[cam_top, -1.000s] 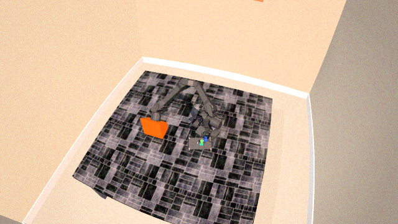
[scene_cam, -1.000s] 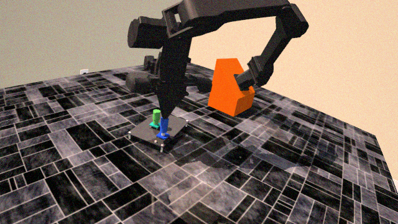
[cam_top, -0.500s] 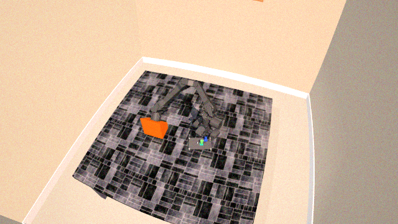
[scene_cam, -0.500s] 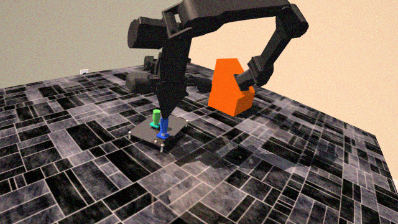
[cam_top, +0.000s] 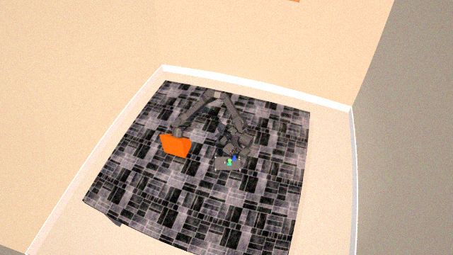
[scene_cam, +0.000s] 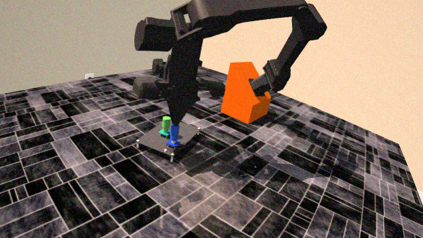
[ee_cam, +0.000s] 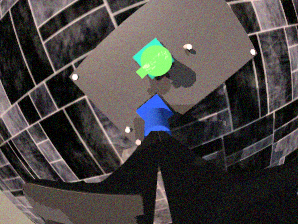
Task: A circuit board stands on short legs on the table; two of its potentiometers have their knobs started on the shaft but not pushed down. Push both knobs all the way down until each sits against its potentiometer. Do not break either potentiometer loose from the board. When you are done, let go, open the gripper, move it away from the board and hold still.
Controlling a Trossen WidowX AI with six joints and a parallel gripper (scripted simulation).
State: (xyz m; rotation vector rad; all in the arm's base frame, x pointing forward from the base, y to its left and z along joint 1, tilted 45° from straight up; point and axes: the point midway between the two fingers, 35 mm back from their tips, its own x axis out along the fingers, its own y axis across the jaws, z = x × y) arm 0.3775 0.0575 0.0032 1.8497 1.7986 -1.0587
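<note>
The blue knob lies 2 cm below my gripper tip. Round my gripper tip: green knob: 1 cm behind, 4 cm to the right, 2 cm below.
</note>
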